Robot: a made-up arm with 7 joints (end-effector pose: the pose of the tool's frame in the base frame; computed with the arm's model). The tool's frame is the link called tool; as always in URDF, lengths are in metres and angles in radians.
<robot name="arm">
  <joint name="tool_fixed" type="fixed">
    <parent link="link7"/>
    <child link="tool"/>
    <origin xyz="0 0.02 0.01" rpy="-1.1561 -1.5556 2.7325"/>
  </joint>
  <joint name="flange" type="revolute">
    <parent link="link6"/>
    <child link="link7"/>
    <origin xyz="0.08 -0.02 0.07" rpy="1.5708 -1.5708 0"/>
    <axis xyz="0 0 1"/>
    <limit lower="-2.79" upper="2.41" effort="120" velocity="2.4"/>
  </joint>
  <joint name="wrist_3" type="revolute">
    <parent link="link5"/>
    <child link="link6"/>
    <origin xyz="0.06 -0.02 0.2" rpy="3.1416 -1.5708 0"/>
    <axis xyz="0 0 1"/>
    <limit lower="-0.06" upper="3.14" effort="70" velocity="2.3"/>
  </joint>
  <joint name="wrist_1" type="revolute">
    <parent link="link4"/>
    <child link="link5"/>
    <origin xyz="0.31 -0.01 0.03" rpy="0 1.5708 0"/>
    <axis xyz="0 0 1"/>
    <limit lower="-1.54" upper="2.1" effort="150" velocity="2.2"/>
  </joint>
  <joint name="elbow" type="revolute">
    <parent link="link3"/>
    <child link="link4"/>
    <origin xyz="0.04 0.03 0.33" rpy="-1.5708 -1.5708 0"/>
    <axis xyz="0 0 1"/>
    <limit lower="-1.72" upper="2.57" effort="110" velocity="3"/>
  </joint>
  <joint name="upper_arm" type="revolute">
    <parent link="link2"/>
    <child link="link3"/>
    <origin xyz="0.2 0.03 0.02" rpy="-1.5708 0 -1.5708"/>
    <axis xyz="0 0 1"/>
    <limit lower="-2.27" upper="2.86" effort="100" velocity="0.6"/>
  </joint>
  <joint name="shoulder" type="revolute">
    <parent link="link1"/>
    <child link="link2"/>
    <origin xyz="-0.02 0.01 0.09" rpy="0 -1.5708 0"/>
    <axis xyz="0 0 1"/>
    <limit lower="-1.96" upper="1.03" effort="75" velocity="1.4"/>
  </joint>
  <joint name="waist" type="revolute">
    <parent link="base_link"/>
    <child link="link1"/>
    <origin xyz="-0.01 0.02 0.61" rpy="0 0 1.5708"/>
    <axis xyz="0 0 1"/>
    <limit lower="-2.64" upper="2.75" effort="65" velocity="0.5"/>
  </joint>
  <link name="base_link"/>
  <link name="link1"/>
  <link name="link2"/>
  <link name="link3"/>
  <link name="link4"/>
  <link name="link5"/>
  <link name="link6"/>
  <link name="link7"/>
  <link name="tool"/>
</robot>
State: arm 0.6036 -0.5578 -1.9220 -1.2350 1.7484 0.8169 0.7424
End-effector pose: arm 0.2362 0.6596 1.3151 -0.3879 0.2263 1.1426
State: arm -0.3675 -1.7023 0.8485 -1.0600 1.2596 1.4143 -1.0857
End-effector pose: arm 0.6985 -0.6555 0.8188 0.6537 -1.0589 -0.5695
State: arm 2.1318 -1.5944 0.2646 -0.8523 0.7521 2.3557 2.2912
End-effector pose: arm -0.2661 0.8347 0.9906 -1.5319 -1.0622 -0.3057
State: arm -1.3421 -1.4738 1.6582 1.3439 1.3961 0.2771 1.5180
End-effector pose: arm 0.6940 -0.3770 0.8688 -1.5294 -1.2065 -1.0137
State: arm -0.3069 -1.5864 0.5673 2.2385 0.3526 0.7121 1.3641
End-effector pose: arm 0.2002 0.1464 0.2643 -0.6469 -2.3631 1.3194
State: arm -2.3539 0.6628 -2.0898 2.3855 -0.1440 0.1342 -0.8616
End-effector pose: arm -0.0452 0.5487 0.5976 1.6561 -1.0478 -1.5348
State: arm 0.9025 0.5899 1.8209 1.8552 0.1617 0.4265 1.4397
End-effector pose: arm -0.6600 0.1128 0.9427 -0.7364 0.9796 1.0861
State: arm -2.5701 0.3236 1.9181 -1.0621 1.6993 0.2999 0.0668
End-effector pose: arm -0.0328 0.5334 1.5811 -0.8058 -0.3000 1.2825
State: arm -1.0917 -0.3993 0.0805 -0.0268 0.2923 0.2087 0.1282
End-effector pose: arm 0.1057 -0.4171 1.7095 0.3100 0.0376 -0.7225
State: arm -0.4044 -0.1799 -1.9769 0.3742 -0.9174 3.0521 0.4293
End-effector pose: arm 0.0695 -0.1447 1.6907 -2.3593 0.2232 -0.2665
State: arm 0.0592 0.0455 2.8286 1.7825 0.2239 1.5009 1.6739
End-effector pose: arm -0.6240 0.1920 1.1698 0.0200 2.2644 1.5664
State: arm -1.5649 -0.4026 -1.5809 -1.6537 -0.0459 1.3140 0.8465
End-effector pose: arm 0.4573 -0.0507 1.0907 -1.9265 -0.0310 -0.1920
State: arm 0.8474 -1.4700 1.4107 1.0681 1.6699 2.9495 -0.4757
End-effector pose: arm 0.0576 0.7897 0.7261 0.7050 1.5020 -0.4879
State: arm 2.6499 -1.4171 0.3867 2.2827 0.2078 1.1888 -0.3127
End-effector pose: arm -0.2675 0.0829 0.2752 2.4823 -0.7860 -0.9982
